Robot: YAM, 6 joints.
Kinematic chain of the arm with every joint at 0, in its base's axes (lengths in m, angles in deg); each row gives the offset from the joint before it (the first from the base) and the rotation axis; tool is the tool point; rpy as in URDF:
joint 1: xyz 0 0 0.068 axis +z
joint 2: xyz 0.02 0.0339 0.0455 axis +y
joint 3: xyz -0.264 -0.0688 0 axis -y
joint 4: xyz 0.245 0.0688 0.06 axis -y
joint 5: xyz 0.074 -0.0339 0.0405 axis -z
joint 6: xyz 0.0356 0 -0.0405 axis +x
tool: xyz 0 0 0 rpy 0 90 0
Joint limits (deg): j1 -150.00..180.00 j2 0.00..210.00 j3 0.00..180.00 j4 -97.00..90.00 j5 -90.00..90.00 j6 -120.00..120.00
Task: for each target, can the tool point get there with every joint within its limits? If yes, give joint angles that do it. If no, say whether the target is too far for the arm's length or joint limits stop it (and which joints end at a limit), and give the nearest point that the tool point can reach.
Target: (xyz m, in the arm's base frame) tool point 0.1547 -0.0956 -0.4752
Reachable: no: joint limits stop it (at a limit: joint 2) | nearest point 0.1670 -0.1032 -0.3765 | short by 0.100 m
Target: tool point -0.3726 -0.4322 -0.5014
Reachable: no: too far | nearest point -0.2934 -0.3404 -0.3195 | short by 0.219 m
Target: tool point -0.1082 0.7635 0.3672
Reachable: no: too far | nearest point -0.0860 0.6069 0.3138 | short by 0.167 m
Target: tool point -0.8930 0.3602 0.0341
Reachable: no: too far | nearest point -0.5969 0.2408 0.0610 | short by 0.320 m
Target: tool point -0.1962 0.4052 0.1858
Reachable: yes | joints 116.08 116.05 81.91 -10.57 3.03 -91.04
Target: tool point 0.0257 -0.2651 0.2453
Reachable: yes | joints -90.46 74.05 31.58 41.98 -51.48 -2.06
